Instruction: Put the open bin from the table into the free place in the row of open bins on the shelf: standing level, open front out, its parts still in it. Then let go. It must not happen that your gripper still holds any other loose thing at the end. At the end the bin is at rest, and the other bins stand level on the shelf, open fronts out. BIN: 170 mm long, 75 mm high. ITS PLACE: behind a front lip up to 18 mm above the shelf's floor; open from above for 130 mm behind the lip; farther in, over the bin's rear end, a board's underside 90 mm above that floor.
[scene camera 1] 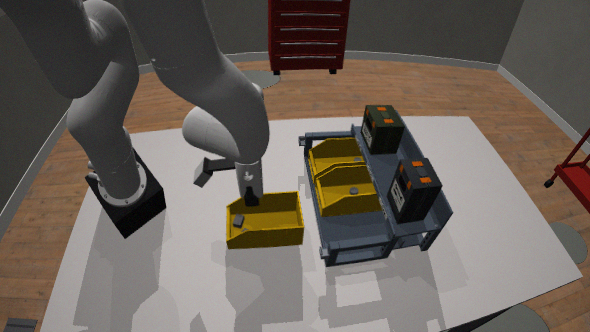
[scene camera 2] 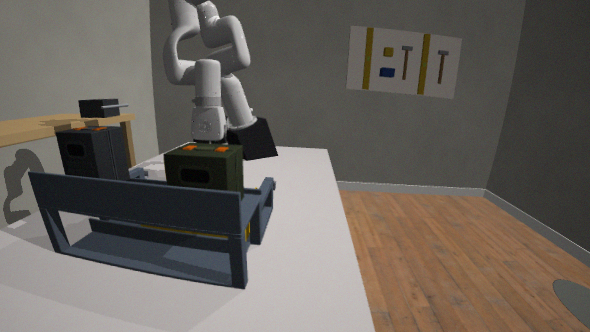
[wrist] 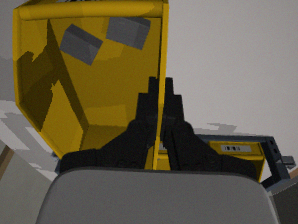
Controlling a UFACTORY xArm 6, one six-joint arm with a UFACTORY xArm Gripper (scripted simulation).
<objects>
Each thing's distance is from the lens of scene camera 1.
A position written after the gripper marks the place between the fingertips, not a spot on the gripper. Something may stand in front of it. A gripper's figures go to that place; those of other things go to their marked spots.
gripper [scene camera 1: 252,203]: 0.73 m
yellow open bin [scene camera 1: 281,212]: 0.76 m
yellow open bin [scene camera 1: 337,182]: 0.84 m
</objects>
